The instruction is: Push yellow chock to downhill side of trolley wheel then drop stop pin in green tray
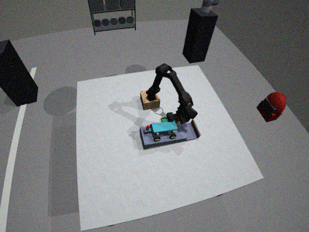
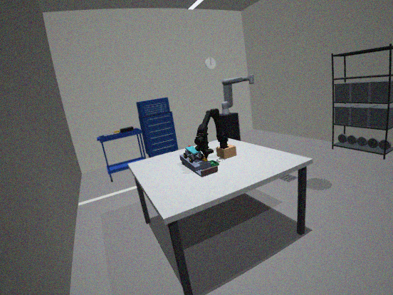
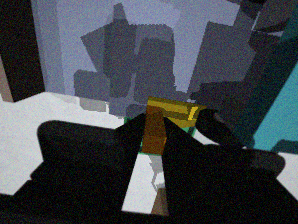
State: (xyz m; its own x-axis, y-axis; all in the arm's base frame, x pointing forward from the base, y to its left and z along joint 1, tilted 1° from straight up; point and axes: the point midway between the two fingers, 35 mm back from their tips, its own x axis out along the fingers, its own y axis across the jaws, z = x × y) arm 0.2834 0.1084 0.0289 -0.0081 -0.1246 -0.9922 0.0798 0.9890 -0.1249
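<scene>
My gripper tip is now 20 mm to the left of the yellow chock and 10 mm above it. From my gripper tip the other things lie so: teal trolley: 50 mm ahead, 130 mm to the right, 20 mm above; grey ramp: 50 mm ahead, 120 mm to the right, 40 mm below; raised end lip: 70 mm ahead, 140 mm to the left, 60 mm below.
</scene>
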